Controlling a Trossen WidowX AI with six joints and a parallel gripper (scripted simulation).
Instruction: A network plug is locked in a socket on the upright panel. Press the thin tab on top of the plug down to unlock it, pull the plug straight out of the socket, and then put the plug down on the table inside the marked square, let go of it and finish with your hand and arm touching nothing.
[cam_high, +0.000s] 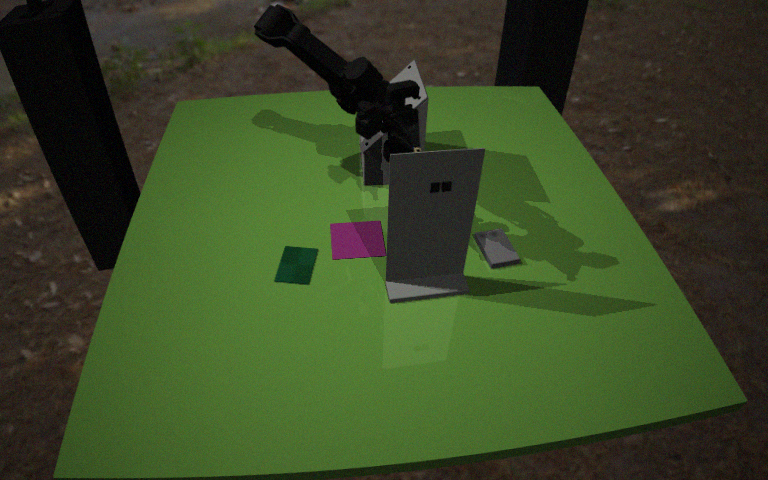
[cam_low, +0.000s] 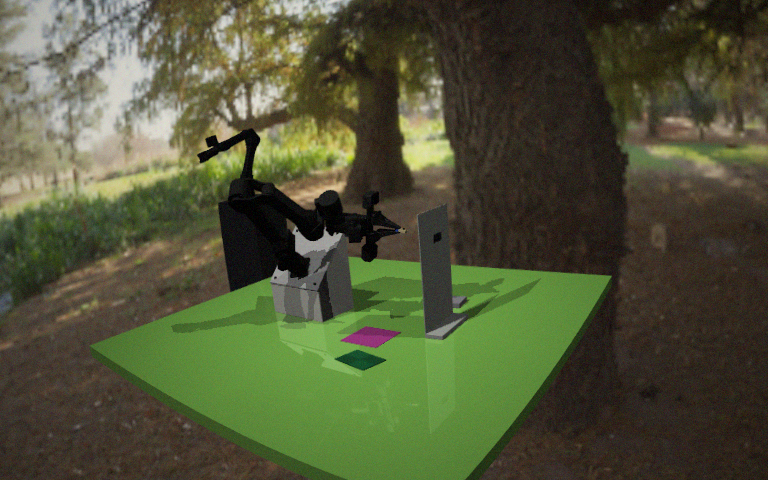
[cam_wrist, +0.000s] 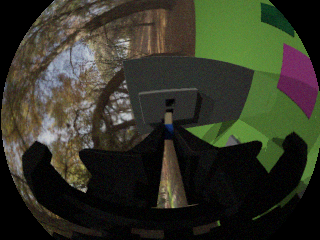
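The magenta square is 27 cm below my gripper tip, 11 cm to the right of it and 6 cm behind it. From my gripper tip the other things lie so: grey upright panel (12 cm below, 10 cm ahead, 1 cm to the left); dark green square (27 cm below, 26 cm to the right, 1 cm behind); small grey block (27 cm below, 20 cm to the left, 5 cm ahead).
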